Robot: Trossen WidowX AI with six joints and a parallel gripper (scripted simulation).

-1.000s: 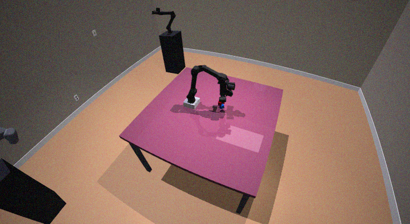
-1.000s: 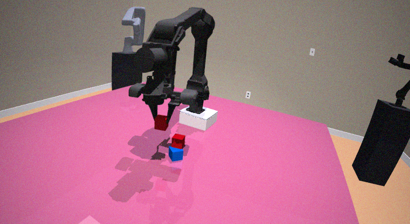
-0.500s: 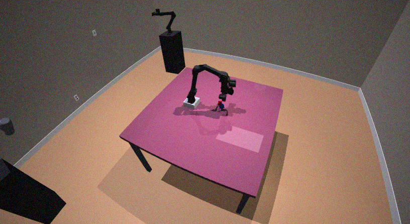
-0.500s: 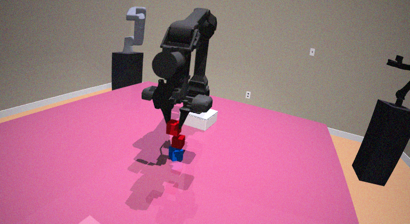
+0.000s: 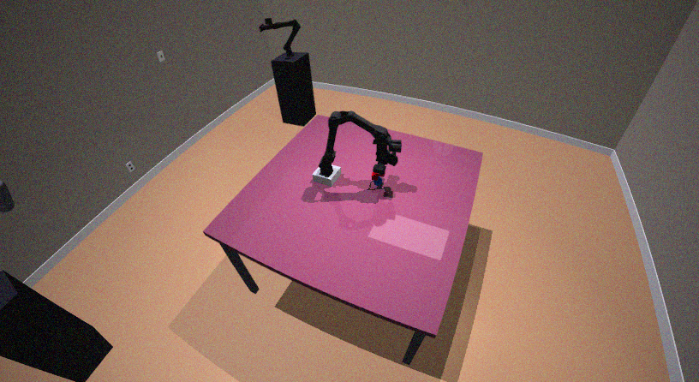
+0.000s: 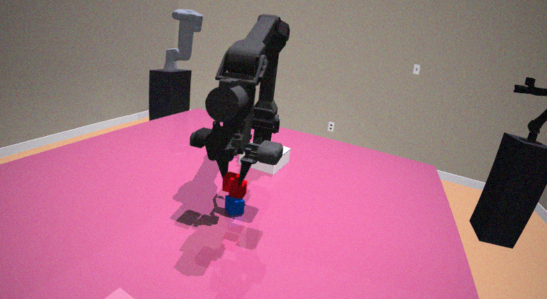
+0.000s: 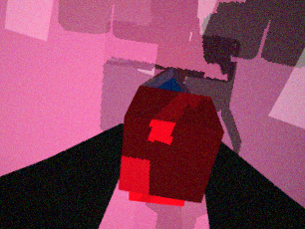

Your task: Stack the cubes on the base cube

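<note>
My gripper tip is now 70 mm above the blue cube and 20 mm past it.
</note>
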